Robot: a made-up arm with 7 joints.
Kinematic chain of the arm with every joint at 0, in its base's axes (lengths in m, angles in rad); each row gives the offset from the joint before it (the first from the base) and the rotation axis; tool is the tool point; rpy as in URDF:
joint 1: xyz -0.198 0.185 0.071 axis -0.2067 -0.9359 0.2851
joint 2: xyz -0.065 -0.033 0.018 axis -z
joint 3: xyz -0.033 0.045 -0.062 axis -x
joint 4: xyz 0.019 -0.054 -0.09 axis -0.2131 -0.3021 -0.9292
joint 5: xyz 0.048 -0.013 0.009 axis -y
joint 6: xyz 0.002 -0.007 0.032 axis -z
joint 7: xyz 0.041 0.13 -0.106 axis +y
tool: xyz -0.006 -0.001 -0.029 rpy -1.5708 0 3.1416
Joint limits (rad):
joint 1: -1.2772..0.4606
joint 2: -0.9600..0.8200
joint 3: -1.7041..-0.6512
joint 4: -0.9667..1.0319
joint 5: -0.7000..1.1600
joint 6: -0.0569..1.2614
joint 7: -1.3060..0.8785
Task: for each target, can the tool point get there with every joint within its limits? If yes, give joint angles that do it. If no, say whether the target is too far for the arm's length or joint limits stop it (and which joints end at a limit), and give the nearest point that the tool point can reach.
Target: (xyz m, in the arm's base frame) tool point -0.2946 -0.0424 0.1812
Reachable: no: joint limits stop it (at a limit: joint 1, joint 2, joint 3, joint 5, joint 7) | nearest point -0.3656 0.0646 0.1233 | short by 0.141 m
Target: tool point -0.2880 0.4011 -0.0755
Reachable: yes | joints -0.0046 -0.7993 -1.3117 0.2227 -0.0287 1.0174 0.6164
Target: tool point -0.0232 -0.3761 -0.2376
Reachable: no: too far | nearest point -0.1195 -0.0250 -0.1264 | short by 0.381 m
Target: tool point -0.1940 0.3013 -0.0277
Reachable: yes | joints -0.6809 -0.7164 -1.0180 0.1916 1.0074 1.0176 0.6829
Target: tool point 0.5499 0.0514 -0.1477
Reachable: no: too far | nearest point 0.0523 0.1562 -0.0627 | short by 0.516 m
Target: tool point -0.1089 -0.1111 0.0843
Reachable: no: joint limits stop it (at a limit: joint 1, joint 2, joint 3, joint 5) | nearest point -0.1215 -0.0084 0.0181 | short by 0.123 m
